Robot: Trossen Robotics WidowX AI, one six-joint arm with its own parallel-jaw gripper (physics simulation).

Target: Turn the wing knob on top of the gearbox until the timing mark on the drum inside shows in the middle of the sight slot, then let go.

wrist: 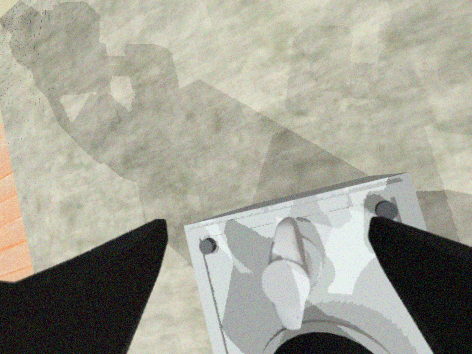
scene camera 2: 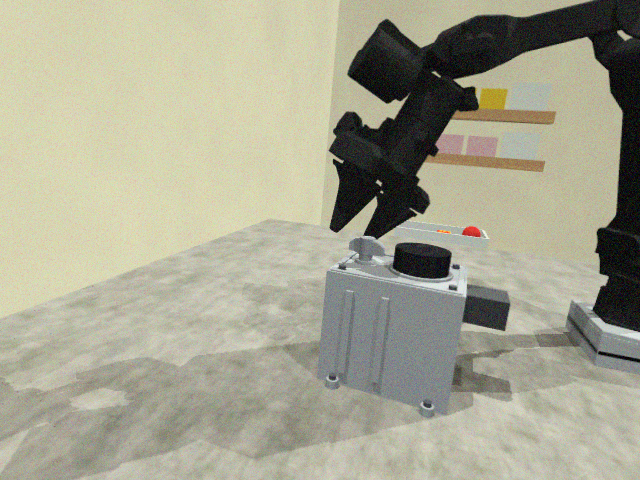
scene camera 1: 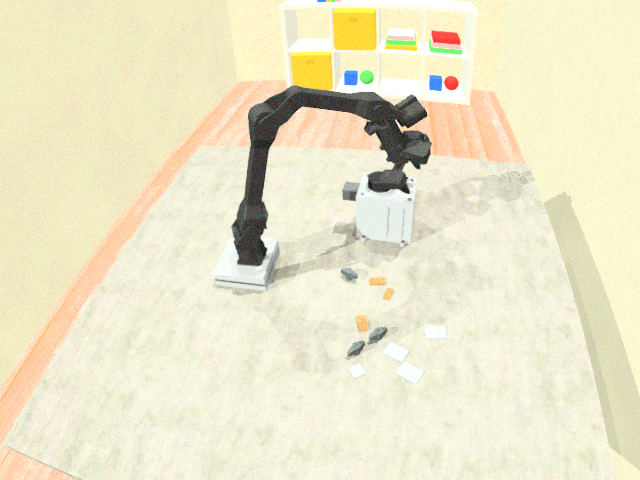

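Seen in the pictures: gripper, between the fingertips: (wrist: 267, 228) (scene camera 2: 349, 237) (scene camera 1: 413, 181); arm's base, origin of its link: (scene camera 2: 623, 322) (scene camera 1: 252, 256).
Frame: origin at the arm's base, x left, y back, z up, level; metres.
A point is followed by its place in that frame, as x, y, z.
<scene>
The gearbox (scene camera 1: 385, 217) @(0.164, -0.314, 0.037) (scene camera 2: 392, 335) @(0.288, -0.306, 0.029) (wrist: 350, 265) @(0.202, -0.349, 0.088) is a light grey box standing upright on the mat. Its grey wing knob (scene camera 2: 366, 248) @(0.236, -0.355, 0.108) (wrist: 287, 272) @(0.225, -0.361, 0.120) stands on the top, beside a black round cap (scene camera 2: 422, 259) @(0.261, -0.287, 0.112) (wrist: 322, 345) @(0.223, -0.321, 0.102). In the wrist view the knob's wings run roughly up and down the picture, across the gap between the fingers. My gripper (scene camera 2: 350, 232) @(0.229, -0.379, 0.117) (wrist: 267, 228) @(0.229, -0.379, 0.117) is open and empty, tilted, with its fingertips above the knob's level and apart from it. In scene camera 1 the arm hides the knob. The sight slot and the timing mark cannot be made out.
A dark block (scene camera 1: 350, 191) @(0.210, -0.213, 0.076) (scene camera 2: 485, 308) @(0.253, -0.215, 0.067) sticks out from the gearbox's side. On the mat (scene camera 1: 180, 387) @(-0.382, 0.049, -0.048) lie orange pieces (scene camera 1: 377, 281) @(0.009, -0.316, -0.042), dark grey pieces (scene camera 1: 348, 273) @(0.005, -0.244, -0.022) and white squares (scene camera 1: 435, 331) @(-0.122, -0.470, -0.045). A white tray (scene camera 2: 439, 233) with a red ball (scene camera 2: 471, 231) stands behind the gearbox in scene camera 2.
</scene>
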